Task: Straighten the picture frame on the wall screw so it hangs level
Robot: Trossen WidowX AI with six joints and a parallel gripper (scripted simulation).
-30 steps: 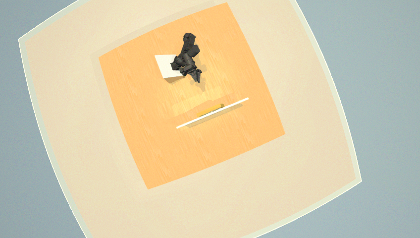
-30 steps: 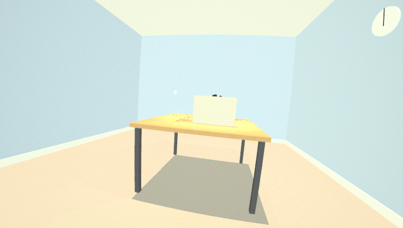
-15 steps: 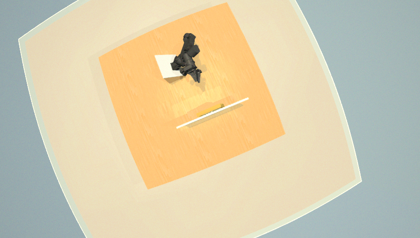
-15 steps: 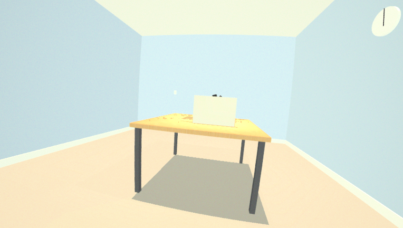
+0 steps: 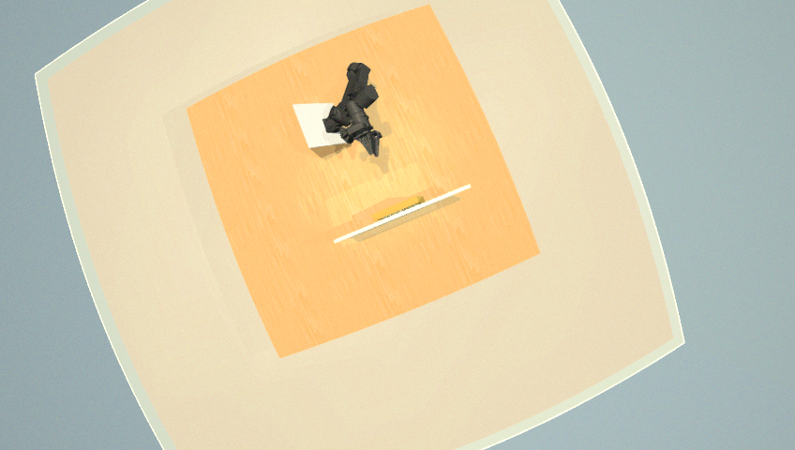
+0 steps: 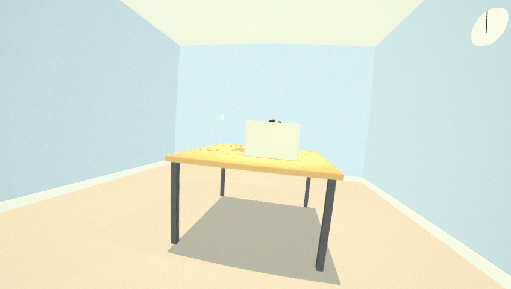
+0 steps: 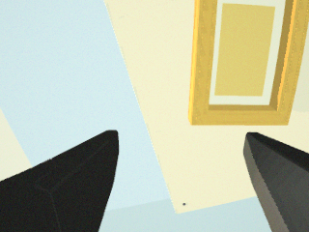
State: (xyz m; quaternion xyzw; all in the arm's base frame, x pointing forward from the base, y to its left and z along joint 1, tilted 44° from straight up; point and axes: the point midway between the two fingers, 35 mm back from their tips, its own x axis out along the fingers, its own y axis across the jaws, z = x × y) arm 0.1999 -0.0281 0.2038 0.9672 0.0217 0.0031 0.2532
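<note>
Right now my gripper tip is 200 mm short of the picture frame, 20 mm to the right of it and 90 mm above it. Also, from my gripper tip: white wall panel 210 mm ahead, 20 mm to the left, 100 mm below.
</note>
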